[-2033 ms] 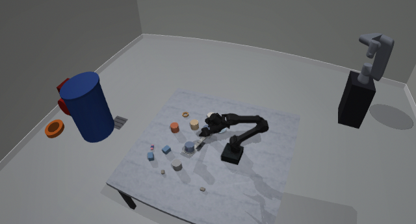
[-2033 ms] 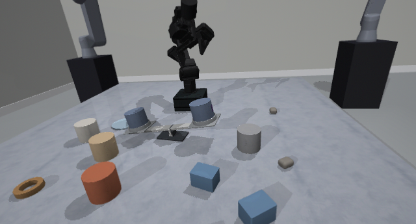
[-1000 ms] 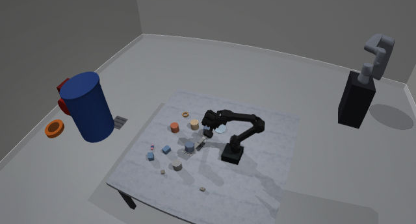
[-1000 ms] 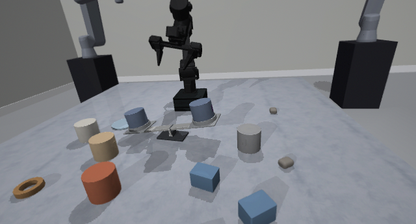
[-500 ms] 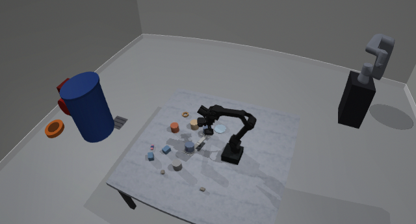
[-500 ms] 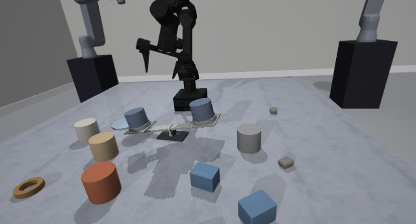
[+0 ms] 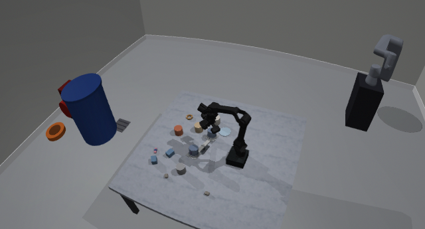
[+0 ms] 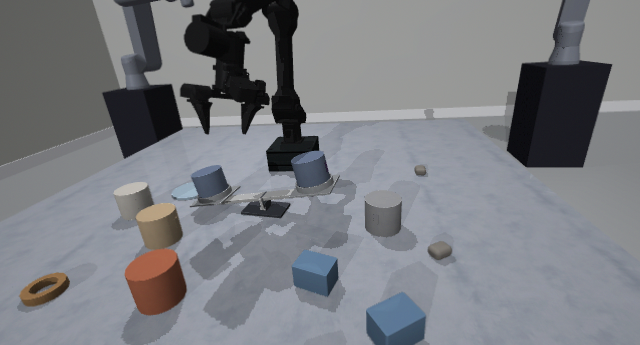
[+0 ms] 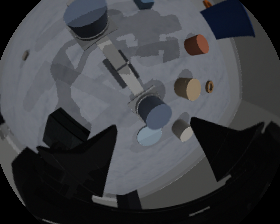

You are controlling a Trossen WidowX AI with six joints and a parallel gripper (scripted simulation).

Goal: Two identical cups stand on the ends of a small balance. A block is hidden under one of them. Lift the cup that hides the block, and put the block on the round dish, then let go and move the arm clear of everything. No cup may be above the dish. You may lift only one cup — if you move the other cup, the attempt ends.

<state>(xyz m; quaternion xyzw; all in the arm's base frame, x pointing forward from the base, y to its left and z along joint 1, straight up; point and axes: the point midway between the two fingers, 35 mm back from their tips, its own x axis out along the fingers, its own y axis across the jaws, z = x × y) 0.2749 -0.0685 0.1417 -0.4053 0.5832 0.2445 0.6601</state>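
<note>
Now: the small pale green block 1 cm ahead of my gripper tip, 5 cm to the right of it and 13 cm below it. Also, from my gripper tip: pale blue round dish 5 cm behind, 16 cm to the right, 17 cm below; then tan cylinder 15 cm ahead, 8 cm to the right, 14 cm below; then balance 3 cm ahead, 8 cm to the left, 14 cm below.
</note>
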